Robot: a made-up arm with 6 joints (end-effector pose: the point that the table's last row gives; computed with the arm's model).
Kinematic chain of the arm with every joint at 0, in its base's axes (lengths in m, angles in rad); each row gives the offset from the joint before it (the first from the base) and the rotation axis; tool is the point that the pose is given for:
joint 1: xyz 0 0 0.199 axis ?
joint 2: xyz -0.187 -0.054 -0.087 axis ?
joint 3: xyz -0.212 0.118 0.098 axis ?
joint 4: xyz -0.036 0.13 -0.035 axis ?
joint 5: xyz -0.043 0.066 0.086 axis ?
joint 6: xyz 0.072 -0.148 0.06 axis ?
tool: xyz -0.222 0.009 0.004
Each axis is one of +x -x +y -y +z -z.
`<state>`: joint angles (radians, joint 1 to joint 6).
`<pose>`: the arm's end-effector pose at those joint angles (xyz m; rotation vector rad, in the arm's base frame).
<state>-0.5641 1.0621 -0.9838 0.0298 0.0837 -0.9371</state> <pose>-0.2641 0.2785 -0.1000 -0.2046 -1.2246 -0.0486</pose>
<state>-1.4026 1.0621 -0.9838 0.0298 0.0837 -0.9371</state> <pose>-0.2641 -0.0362 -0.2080 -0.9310 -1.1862 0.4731</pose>
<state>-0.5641 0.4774 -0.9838 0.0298 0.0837 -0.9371</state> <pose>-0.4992 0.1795 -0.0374 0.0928 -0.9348 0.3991</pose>
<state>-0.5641 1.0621 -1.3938 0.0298 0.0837 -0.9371</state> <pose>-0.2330 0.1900 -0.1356 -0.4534 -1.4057 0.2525</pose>
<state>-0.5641 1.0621 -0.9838 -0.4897 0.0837 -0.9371</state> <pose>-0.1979 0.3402 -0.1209 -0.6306 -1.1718 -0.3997</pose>
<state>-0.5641 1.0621 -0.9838 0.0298 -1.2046 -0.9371</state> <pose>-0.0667 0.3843 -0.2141 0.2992 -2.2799 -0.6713</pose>
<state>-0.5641 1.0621 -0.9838 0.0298 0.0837 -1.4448</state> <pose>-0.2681 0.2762 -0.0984 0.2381 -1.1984 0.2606</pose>
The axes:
joint 1: +x
joint 2: -z
joint 3: +y
joint 4: +x
joint 5: +z
joint 6: -x

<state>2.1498 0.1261 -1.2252 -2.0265 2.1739 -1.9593</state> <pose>-0.1846 -0.2532 0.4164 2.3202 1.3879 0.4587</pose>
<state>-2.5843 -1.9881 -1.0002 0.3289 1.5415 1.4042</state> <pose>-0.2010 0.3218 0.2854 0.3195 0.2817 2.4460</pose>
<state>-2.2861 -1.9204 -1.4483 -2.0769 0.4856 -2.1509</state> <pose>-0.5253 0.1931 0.6114 -0.7040 1.1998 1.0228</pose>
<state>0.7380 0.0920 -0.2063 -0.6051 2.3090 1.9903</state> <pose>-0.2453 0.1835 0.4778 -1.1590 -2.0949 1.1092</pose>
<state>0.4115 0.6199 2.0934 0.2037 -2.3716 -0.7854</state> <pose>0.0731 0.3317 0.3298 -1.4458 1.2842 -1.5934</pose>
